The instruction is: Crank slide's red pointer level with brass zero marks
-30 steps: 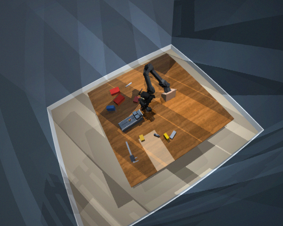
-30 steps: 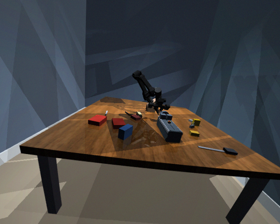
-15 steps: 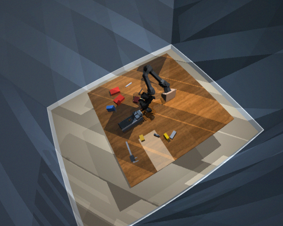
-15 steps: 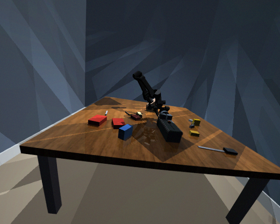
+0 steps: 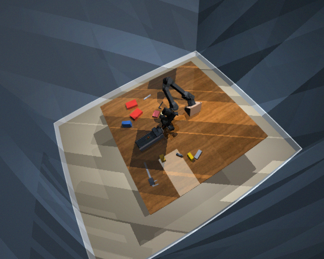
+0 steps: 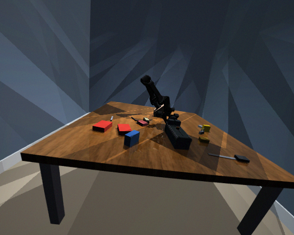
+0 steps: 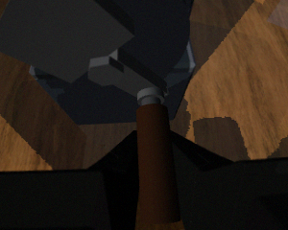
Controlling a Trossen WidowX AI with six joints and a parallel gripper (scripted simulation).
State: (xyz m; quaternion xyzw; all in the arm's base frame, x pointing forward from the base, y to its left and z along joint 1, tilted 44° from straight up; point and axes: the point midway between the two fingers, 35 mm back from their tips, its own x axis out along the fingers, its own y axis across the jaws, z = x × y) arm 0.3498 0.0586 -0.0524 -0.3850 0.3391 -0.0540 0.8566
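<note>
My gripper tip is now 15 cm short of the red pointer, 5 cm to the right of it and 4 cm below it. The rest, counted from my gripper tip: pink block 21 cm to the right, 3 cm below, 1 cm behind; ochre block 26 cm to the left, 11 cm ahead, 3 cm below; brown crank handle 2 cm behind, 2 cm above.
</note>
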